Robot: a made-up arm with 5 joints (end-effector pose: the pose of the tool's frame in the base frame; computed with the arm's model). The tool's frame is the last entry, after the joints.
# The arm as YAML. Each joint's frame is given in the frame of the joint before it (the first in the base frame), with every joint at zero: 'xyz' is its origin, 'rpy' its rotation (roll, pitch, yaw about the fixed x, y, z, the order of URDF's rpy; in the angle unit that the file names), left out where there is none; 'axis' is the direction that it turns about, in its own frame. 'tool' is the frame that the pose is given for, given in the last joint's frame.
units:
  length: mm
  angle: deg
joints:
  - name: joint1
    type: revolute
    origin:
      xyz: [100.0, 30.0, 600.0]
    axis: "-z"
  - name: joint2
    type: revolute
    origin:
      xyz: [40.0, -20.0, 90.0]
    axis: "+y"
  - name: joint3
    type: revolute
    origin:
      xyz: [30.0, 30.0, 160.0]
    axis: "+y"
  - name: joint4
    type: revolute
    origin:
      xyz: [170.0, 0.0, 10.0]
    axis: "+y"
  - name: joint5
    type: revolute
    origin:
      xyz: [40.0, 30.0, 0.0]
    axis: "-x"
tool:
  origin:
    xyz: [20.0, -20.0, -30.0]
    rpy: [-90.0, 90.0, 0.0]
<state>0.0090 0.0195 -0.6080 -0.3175 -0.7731</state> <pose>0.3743 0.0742 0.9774 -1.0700 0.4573 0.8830</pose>
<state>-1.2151 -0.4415 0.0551 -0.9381 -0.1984</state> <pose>0.1448 0.2261 0.9709 -1.5213 0.2414 1.4195</pose>
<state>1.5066 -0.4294 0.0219 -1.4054 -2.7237</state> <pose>0.1780 -0.0849 0.9781 -1.6707 0.2209 1.2060</pose>
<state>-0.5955 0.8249 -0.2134 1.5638 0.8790</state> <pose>0.3341 0.1936 0.6399 1.0819 -0.3710 -1.5735</pose>
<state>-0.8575 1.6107 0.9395 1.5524 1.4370</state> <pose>0.1046 0.0469 0.5907 -0.9652 -0.0765 -0.6034</pose>
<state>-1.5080 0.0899 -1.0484 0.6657 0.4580</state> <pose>0.1061 0.2665 0.9915 -2.5432 1.0329 0.4669</pose>
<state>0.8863 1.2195 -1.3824 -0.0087 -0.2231</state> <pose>0.3939 -0.2872 0.7314 -0.6645 1.2902 0.0393</pose>
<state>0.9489 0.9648 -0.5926 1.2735 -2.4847</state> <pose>0.3686 -0.2175 0.6433 1.6166 0.0593 -0.2906</pose>
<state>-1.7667 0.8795 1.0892 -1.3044 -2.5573</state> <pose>-0.0072 0.1939 0.5823 0.9571 -0.7165 2.5872</pose>
